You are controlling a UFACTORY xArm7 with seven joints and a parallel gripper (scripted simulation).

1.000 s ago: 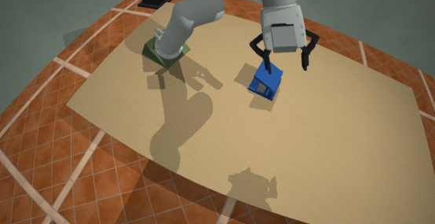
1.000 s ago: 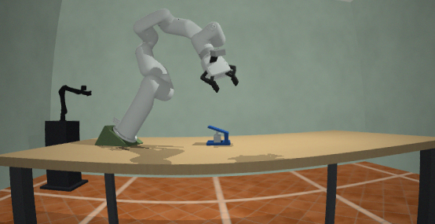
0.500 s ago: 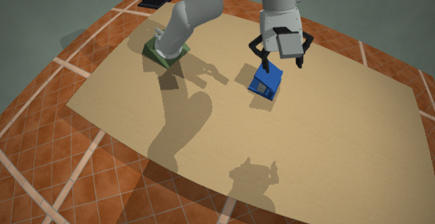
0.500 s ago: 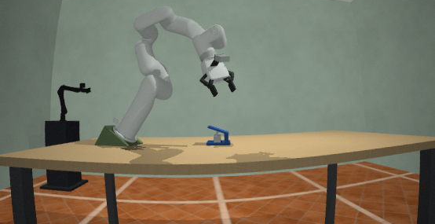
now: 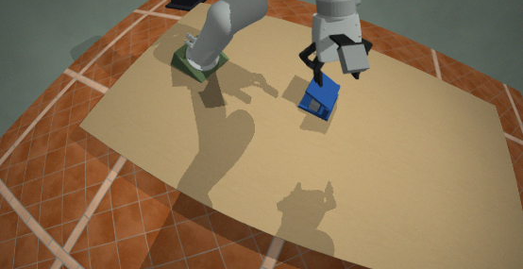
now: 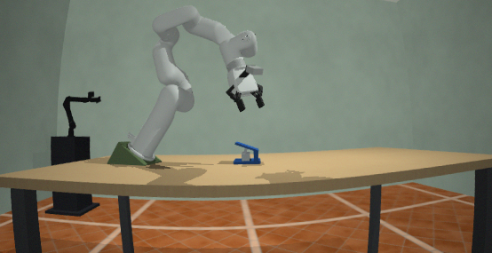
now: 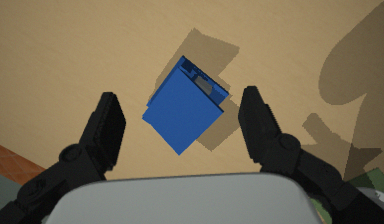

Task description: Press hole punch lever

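Now: the lever 160 mm below my hand, 90 mm to the left of it and 20 mm behind it. Also, from my hand: hole punch: 180 mm below, 90 mm to the left, 10 mm behind.
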